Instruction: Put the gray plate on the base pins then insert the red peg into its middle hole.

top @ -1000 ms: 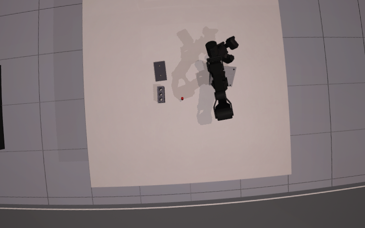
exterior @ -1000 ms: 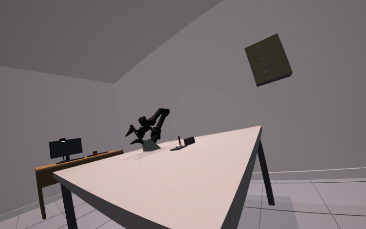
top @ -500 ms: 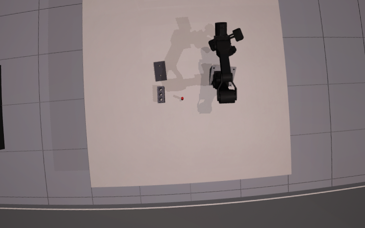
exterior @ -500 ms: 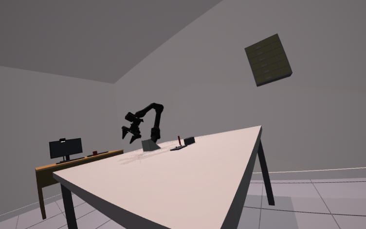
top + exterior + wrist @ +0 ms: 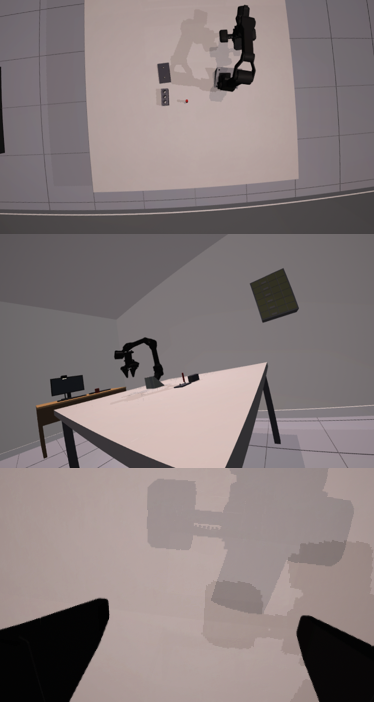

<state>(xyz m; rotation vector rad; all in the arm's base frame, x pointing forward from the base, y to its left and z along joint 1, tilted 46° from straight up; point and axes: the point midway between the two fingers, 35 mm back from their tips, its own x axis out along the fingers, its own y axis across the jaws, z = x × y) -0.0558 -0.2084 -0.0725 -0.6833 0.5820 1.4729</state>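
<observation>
My gripper tip is now 400 mm short of the gray plate, 310 mm to the right of it and 90 mm above it. Round my gripper tip: red peg (270 mm ahead, 330 mm to the left, 90 mm below); dark flat base (410 mm ahead, 160 mm to the left, 120 mm below).
</observation>
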